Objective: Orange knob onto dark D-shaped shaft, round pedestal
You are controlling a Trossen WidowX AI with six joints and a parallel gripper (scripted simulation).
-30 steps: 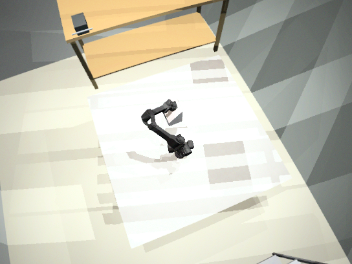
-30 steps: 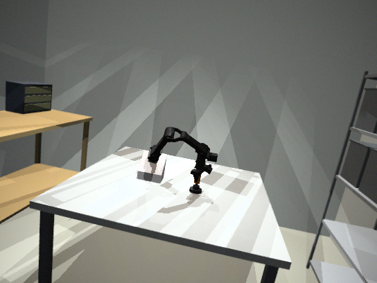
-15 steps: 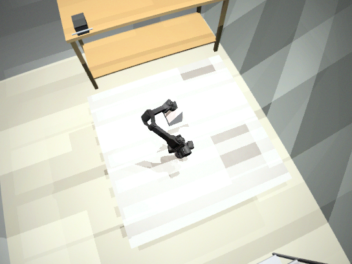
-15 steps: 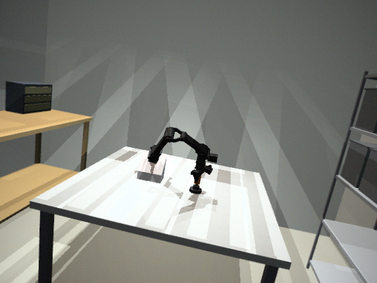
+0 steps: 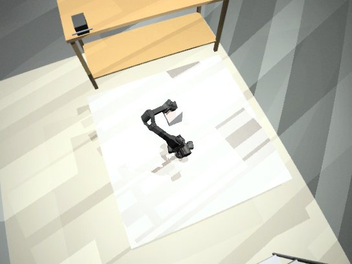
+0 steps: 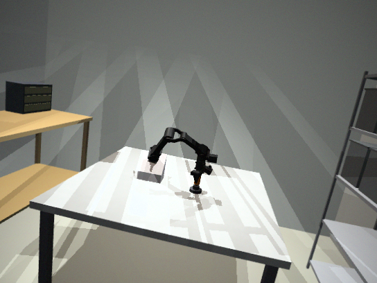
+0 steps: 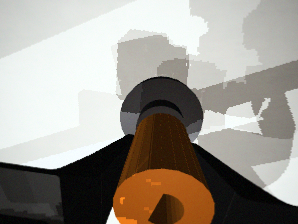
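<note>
Now: the dark round pedestal 3 cm below my gripper tip. The rest, counted from my gripper tip: orange knob: 2 cm above.
</note>
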